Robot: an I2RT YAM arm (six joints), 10 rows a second.
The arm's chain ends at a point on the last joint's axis. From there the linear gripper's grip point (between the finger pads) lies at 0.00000 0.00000 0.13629 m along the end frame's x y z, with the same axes.
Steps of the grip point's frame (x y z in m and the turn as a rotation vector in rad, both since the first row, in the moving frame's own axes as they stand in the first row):
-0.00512 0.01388 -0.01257 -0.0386 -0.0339 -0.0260
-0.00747 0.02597 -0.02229 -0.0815 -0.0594 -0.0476
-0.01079 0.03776 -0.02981 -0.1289 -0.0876 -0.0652
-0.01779 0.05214 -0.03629 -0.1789 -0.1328 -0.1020
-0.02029 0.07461 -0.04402 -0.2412 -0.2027 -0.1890
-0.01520 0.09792 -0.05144 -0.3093 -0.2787 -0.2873
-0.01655 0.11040 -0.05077 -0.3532 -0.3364 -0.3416
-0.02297 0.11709 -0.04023 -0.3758 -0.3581 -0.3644
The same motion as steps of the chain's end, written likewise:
-0.00057 0.00856 -0.01239 -0.0386 -0.0339 -0.0260
0.00034 0.01469 -0.02160 -0.0815 -0.0594 -0.0476
0.00052 0.01989 -0.02816 -0.1289 -0.0876 -0.0652
-0.00111 0.02708 -0.03292 -0.1789 -0.1328 -0.1020
0.00365 0.03989 -0.03733 -0.2412 -0.2027 -0.1890
0.01526 0.05220 -0.03988 -0.3093 -0.2787 -0.2873
0.01865 0.05746 -0.03503 -0.3532 -0.3364 -0.3416
0.01361 0.06064 -0.02247 -0.3758 -0.3581 -0.3644

